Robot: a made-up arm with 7 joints. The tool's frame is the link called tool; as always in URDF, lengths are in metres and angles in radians. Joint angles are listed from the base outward. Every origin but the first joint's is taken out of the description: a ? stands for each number. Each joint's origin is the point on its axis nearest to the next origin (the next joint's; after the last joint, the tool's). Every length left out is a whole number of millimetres.
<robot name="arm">
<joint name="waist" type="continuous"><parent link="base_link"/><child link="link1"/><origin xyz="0 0 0" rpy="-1.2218 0 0"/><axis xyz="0 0 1"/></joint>
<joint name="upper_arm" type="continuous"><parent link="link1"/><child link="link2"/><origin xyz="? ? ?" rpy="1.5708 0 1.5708"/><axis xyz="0 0 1"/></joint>
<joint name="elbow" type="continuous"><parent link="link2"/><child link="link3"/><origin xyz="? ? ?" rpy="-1.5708 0 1.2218"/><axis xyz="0 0 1"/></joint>
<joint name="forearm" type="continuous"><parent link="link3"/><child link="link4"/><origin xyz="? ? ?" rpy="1.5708 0 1.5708"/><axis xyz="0 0 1"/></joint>
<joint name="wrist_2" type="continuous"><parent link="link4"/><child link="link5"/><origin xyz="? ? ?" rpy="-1.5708 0 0"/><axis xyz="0 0 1"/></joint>
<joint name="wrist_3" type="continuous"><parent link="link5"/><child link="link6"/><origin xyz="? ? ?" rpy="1.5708 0 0"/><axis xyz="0 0 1"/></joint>
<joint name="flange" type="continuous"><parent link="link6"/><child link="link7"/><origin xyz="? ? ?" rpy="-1.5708 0 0"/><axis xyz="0 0 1"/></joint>
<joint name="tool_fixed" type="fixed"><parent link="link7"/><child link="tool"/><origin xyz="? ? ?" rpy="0 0 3.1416"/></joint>
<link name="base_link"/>
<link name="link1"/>
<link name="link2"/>
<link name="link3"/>
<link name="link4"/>
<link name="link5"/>
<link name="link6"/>
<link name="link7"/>
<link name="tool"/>
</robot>
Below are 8 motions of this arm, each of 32 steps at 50 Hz.
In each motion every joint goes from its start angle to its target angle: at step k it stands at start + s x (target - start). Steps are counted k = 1, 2, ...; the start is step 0. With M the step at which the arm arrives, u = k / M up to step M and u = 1 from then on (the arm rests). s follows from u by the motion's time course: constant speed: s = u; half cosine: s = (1 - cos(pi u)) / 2; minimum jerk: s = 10 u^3 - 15 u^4 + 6 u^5.
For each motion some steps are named. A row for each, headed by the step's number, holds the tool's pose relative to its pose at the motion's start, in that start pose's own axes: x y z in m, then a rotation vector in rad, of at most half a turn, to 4 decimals.
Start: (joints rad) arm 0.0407 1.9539 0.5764 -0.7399 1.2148 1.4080 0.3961
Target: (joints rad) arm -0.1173 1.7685 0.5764 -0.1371 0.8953 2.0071 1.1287
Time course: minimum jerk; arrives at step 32
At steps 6, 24, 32:
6: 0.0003 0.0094 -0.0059 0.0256 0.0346 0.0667
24: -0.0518 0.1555 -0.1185 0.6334 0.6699 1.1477
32: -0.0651 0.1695 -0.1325 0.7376 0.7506 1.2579

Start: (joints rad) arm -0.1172 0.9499 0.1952 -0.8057 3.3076 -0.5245 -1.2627
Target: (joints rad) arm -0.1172 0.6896 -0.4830 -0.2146 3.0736 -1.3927 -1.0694
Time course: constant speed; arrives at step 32
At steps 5, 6, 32:
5: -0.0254 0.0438 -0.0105 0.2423 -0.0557 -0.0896
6: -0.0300 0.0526 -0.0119 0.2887 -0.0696 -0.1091
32: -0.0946 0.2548 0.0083 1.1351 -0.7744 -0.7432

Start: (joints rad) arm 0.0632 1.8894 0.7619 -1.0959 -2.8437 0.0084 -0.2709
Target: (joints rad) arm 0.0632 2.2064 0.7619 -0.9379 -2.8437 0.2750 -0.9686
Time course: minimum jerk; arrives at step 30
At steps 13, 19, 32:
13: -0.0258 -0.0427 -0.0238 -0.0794 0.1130 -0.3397
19: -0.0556 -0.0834 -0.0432 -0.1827 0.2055 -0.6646
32: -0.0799 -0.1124 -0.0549 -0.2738 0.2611 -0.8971

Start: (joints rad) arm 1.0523 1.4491 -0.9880 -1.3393 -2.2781 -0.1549 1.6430
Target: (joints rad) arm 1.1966 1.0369 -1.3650 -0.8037 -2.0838 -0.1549 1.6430
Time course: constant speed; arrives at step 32
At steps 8, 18, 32:
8: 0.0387 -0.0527 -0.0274 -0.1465 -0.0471 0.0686
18: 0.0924 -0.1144 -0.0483 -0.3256 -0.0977 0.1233
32: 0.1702 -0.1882 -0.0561 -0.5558 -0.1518 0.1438

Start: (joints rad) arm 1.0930 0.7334 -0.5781 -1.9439 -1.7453 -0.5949 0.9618
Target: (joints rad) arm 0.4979 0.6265 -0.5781 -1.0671 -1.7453 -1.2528 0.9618
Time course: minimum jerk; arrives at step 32
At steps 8, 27, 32:
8: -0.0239 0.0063 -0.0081 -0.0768 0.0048 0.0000
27: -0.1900 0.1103 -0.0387 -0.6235 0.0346 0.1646
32: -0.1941 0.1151 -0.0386 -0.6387 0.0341 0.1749

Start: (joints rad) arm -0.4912 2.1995 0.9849 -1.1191 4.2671 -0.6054 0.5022
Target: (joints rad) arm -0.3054 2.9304 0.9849 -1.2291 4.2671 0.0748 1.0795
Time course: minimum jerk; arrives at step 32
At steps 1, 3, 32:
1: -0.0001 0.0001 0.0000 0.0002 0.0002 0.0000
3: -0.0013 0.0026 -0.0002 0.0055 0.0051 -0.0010
32: -0.0341 0.3960 0.0437 1.1023 0.2310 -0.0249

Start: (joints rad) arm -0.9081 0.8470 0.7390 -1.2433 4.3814 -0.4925 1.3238
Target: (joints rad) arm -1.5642 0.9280 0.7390 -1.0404 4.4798 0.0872 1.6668
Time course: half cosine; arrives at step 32
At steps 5, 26, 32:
5: 0.0083 0.0061 -0.0088 0.0544 -0.0119 0.0416
26: 0.1360 0.1252 -0.0921 0.7775 -0.2393 0.7319
32: 0.1485 0.1394 -0.0954 0.8417 -0.2657 0.8069

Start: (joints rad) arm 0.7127 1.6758 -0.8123 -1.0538 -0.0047 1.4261 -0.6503
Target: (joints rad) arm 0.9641 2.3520 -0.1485 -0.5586 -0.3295 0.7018 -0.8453
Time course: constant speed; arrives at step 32
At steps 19, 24, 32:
19: -0.2756 0.0580 -0.1240 0.2029 0.3613 0.0950
24: -0.3545 0.0711 -0.1256 0.2645 0.4545 0.0964
32: -0.4752 0.0899 -0.1027 0.3648 0.5947 0.0839

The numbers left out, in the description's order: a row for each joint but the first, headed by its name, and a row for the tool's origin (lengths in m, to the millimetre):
upper_arm: 0 0 0
elbow: 0.332 -0.121 0
forearm: 0 -0.04 0
wrist_2: 0.032 -0.262 0
wrist_3: 0 0 0
flange: 0 0 0
tool: 0 0 0

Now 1 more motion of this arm.
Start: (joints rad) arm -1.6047 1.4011 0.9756 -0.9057 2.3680 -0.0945 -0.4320
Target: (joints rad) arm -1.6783 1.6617 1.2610 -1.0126 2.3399 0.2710 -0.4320
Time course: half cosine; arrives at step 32
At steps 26, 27, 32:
26: 0.0751 -0.1776 -0.0272 -0.5555 0.1139 0.0603
27: 0.0774 -0.1823 -0.0269 -0.5711 0.1166 0.0599
32: 0.0827 -0.1935 -0.0260 -0.6077 0.1228 0.0587

